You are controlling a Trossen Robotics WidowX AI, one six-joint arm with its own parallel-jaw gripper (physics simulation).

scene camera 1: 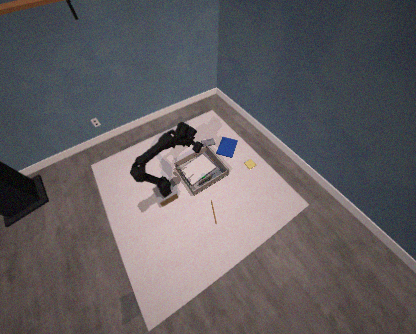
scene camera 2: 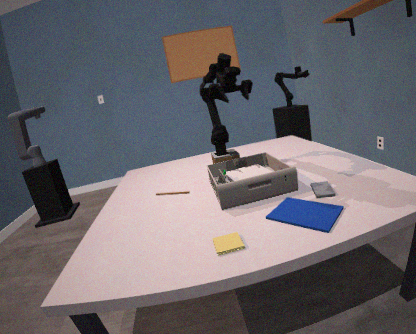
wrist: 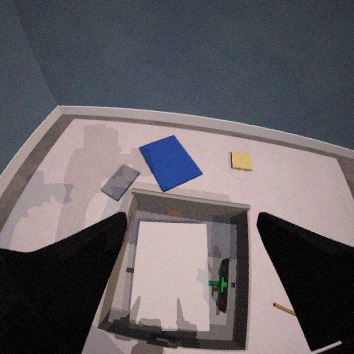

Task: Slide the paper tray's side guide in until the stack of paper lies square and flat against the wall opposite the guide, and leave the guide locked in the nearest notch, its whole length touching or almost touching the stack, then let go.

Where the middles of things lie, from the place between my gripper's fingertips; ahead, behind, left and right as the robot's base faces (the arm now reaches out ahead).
I see the white paper stack (wrist: 169,292) 3 cm behind my hand, 1 cm to the left of it and 33 cm below it. Also, from my hand: blue book (scene camera 2: 318,216) (34 cm ahead, 3 cm to the left, 36 cm below); small grey block (wrist: 115,187) (24 cm ahead, 19 cm to the left, 36 cm below).
